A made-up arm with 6 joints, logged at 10 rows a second.
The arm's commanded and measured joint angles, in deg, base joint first. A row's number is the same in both.
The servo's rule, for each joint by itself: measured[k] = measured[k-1] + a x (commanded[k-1-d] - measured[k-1]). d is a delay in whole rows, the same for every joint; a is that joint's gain. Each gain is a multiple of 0.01, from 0.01 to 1. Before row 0 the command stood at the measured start. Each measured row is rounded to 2 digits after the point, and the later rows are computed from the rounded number. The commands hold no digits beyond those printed.
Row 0, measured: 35.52 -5.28 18.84 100.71 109.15 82.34
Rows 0 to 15, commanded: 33.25 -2.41 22.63 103.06 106.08 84.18; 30.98 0.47 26.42 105.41 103.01 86.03; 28.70 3.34 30.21 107.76 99.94 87.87; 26.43 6.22 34.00 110.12 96.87 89.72; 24.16 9.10 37.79 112.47 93.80 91.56; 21.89 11.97 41.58 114.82 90.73 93.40; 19.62 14.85 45.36 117.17 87.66 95.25; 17.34 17.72 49.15 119.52 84.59 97.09; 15.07 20.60 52.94 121.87 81.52 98.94; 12.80 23.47 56.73 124.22 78.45 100.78; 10.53 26.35 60.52 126.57 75.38 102.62; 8.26 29.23 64.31 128.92 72.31 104.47; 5.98 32.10 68.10 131.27 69.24 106.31; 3.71 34.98 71.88 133.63 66.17 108.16; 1.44 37.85 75.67 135.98 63.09 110.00; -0.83 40.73 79.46 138.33 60.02 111.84
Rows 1 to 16, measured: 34.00 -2.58 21.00 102.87 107.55 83.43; 31.98 0.29 24.09 105.21 105.19 84.96; 29.78 3.16 27.58 107.56 102.46 86.68; 27.54 6.04 31.24 109.92 99.55 88.47; 25.28 8.92 34.97 112.27 96.56 90.29; 23.01 11.79 38.74 114.62 93.53 92.12; 20.74 14.67 42.51 116.97 90.48 93.97; 18.46 17.54 46.29 119.32 87.42 95.81; 16.19 20.42 50.08 121.67 84.35 97.66; 13.92 23.29 53.87 124.02 81.28 99.50; 11.65 26.17 57.66 126.37 78.21 101.34; 9.38 29.05 61.45 128.72 75.14 103.19; 7.10 31.92 65.24 131.07 72.07 105.03; 4.83 34.80 69.02 133.43 69.00 106.88; 2.56 37.67 72.81 135.78 65.93 108.72; 0.29 40.55 76.60 138.13 62.86 110.56
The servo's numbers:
d 0
a 0.67 0.94 0.57 0.92 0.52 0.59

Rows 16 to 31, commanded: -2.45 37.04 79.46 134.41 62.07 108.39; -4.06 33.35 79.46 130.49 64.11 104.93; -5.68 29.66 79.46 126.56 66.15 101.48; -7.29 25.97 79.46 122.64 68.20 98.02; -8.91 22.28 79.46 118.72 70.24 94.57; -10.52 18.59 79.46 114.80 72.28 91.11; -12.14 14.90 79.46 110.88 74.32 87.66; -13.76 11.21 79.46 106.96 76.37 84.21; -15.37 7.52 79.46 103.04 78.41 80.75; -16.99 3.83 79.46 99.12 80.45 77.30; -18.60 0.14 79.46 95.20 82.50 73.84; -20.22 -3.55 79.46 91.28 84.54 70.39; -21.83 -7.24 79.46 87.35 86.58 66.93; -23.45 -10.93 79.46 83.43 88.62 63.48; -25.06 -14.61 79.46 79.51 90.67 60.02; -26.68 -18.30 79.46 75.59 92.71 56.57
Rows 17 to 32, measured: -1.55 37.25 78.23 134.71 62.45 109.28; -3.23 33.58 78.93 130.83 63.31 106.71; -4.87 29.90 79.23 126.90 64.79 103.62; -6.49 26.21 79.36 122.98 66.56 100.32; -8.11 22.52 79.42 119.06 68.47 96.93; -9.72 18.83 79.44 115.14 70.45 93.50; -11.34 15.14 79.45 111.22 72.46 90.05; -12.96 11.45 79.46 107.30 74.49 86.60; -14.57 7.76 79.46 103.38 76.53 83.15; -16.19 4.07 79.46 99.46 78.57 79.70; -17.80 0.38 79.46 95.54 80.61 76.24; -19.42 -3.31 79.46 91.62 82.65 72.79; -21.03 -7.00 79.46 87.69 84.69 69.33; -22.65 -10.69 79.46 83.77 86.73 65.88; -24.26 -14.37 79.46 79.85 88.78 62.42; -25.88 -18.06 79.46 75.93 90.82 58.97
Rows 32 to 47, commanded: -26.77 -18.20 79.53 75.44 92.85 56.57; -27.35 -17.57 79.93 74.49 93.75 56.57; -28.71 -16.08 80.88 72.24 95.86 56.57; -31.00 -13.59 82.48 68.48 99.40 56.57; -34.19 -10.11 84.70 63.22 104.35 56.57; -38.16 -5.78 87.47 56.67 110.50 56.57; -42.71 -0.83 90.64 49.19 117.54 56.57; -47.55 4.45 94.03 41.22 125.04 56.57; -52.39 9.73 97.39 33.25 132.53 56.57; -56.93 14.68 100.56 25.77 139.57 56.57; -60.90 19.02 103.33 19.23 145.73 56.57; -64.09 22.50 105.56 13.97 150.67 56.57; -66.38 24.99 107.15 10.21 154.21 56.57; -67.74 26.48 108.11 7.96 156.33 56.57; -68.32 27.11 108.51 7.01 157.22 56.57; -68.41 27.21 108.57 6.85 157.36 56.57
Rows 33 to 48, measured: -26.48 -18.19 79.50 75.48 91.88 57.55; -27.06 -17.61 79.75 74.57 92.85 56.97; -28.17 -16.17 80.39 72.43 94.42 56.73; -30.07 -13.74 81.58 68.80 97.01 56.64; -32.83 -10.33 83.36 63.67 100.83 56.60; -36.40 -6.05 85.70 57.23 105.86 56.58; -40.63 -1.14 88.52 49.83 111.93 56.57; -45.27 4.11 91.66 41.91 118.75 56.57; -50.04 9.39 94.93 33.94 125.92 56.57; -54.66 14.36 98.14 26.42 133.02 56.57; -58.84 18.74 101.10 19.81 139.63 56.57; -62.36 22.27 103.64 14.44 145.37 56.57; -65.05 24.83 105.64 10.55 149.97 56.57; -66.85 26.38 107.05 8.17 153.28 56.57; -67.83 27.07 107.88 7.10 155.33 56.57; -68.22 27.20 108.27 6.87 156.39 56.57
